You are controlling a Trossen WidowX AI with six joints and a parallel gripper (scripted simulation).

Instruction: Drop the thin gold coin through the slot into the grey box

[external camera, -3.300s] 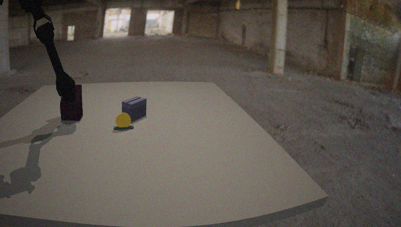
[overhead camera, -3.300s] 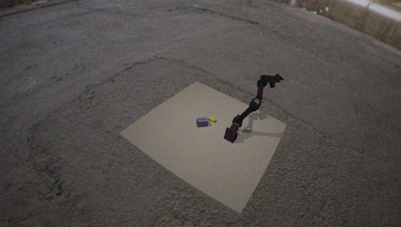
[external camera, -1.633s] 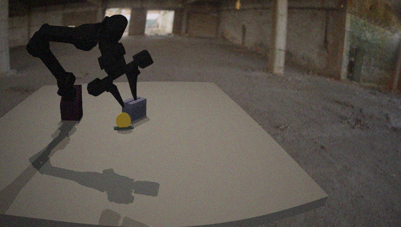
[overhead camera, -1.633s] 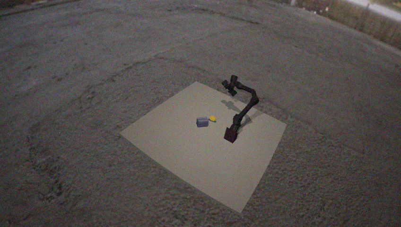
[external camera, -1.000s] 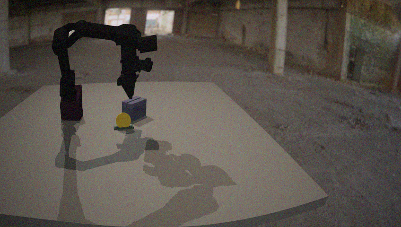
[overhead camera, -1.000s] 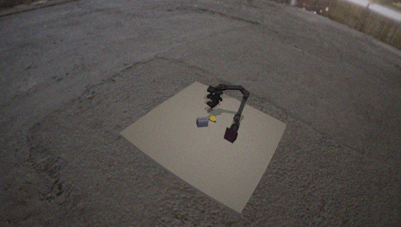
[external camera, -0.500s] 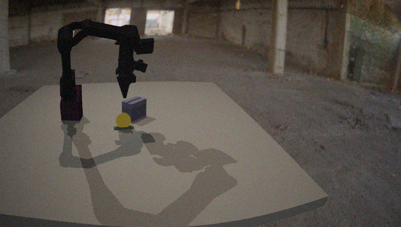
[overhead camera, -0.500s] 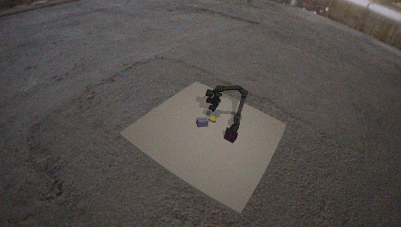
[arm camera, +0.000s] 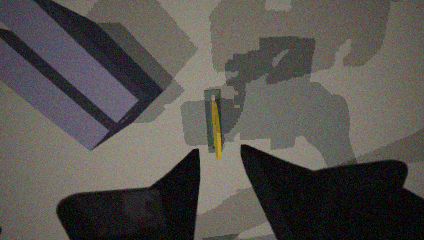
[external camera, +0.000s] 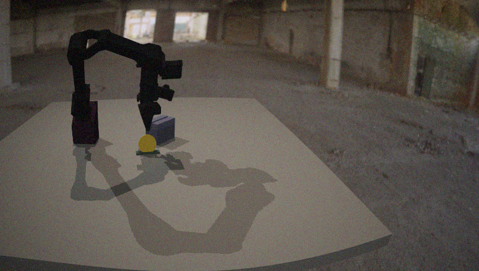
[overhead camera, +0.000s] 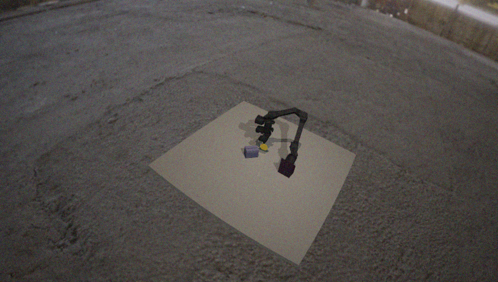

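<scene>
Now: gripper tip 5 cm above the gold coin.
</scene>
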